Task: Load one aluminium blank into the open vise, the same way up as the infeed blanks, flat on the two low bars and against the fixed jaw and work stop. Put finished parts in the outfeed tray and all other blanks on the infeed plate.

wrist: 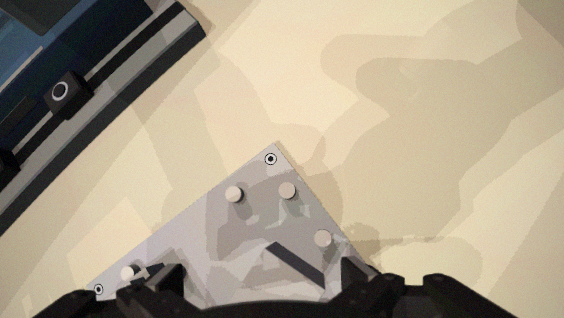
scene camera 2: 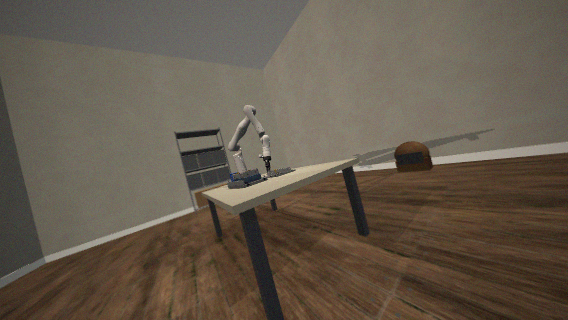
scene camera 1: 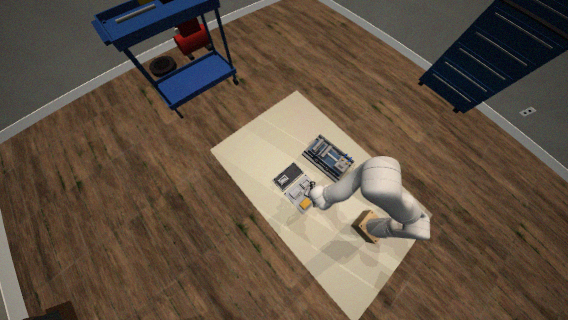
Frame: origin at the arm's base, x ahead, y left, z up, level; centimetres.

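Where they show: gripper, between the fingertips: [wrist: 263, 279]; arm's base, origin of its link: [scene camera 1: 373, 227].
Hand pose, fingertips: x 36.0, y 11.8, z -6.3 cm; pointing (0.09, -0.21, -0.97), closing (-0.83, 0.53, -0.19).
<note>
Things, the pixels of their top centre, and the offset from my fingertips. "spot": a spot on its surface instead.
- infeed plate, centre of its top: [scene camera 1: 304, 193] dx +3.4, dy +3.1, dz -2.6 cm
- plain light grey blank, a spot on its surface: [wrist: 260, 270] spot: dx -0.5, dy -0.5, dz +1.4 cm
- orange block, centre of its top: [scene camera 1: 305, 203] dx -1.4, dy +7.4, dz +1.0 cm
- light framed part, centre of its top: [scene camera 1: 283, 179] dx +18.2, dy +8.1, dz +0.7 cm
- vise, centre of its top: [scene camera 1: 331, 153] [scene camera 2: 243, 171] dx +10.7, dy -25.0, dz +6.5 cm
My gripper [scene camera 1: 311, 186] [scene camera 2: 267, 167] [wrist: 263, 279] is open, fingers down, low over the infeed plate [scene camera 1: 295, 203] [wrist: 200, 220]. In the wrist view a plain light grey blank [wrist: 260, 270] with a dark side lies between and below the fingers, its near part hidden. Dark strips of another piece show by the left finger. In scene camera 1, a grey blank [scene camera 1: 296, 193] and an orange block [scene camera 1: 305, 204] lie on the plate. The dark outfeed tray [scene camera 1: 294, 170] beside it holds a light framed part [scene camera 1: 283, 180]. The vise [scene camera 1: 327, 157] [scene camera 2: 245, 177] [wrist: 117, 47] is partly cut off in the wrist view; its seat is not readable.
Several round pins [wrist: 234, 194] stand up from the infeed plate. Black clamps [wrist: 67, 95] sit along the vise's near rail. The robot's wooden base block [scene camera 1: 367, 227] stands on the pale table [scene camera 1: 260, 130] [scene camera 2: 295, 187]. A blue cart [scene camera 1: 195, 77] stands on the floor beyond.
</note>
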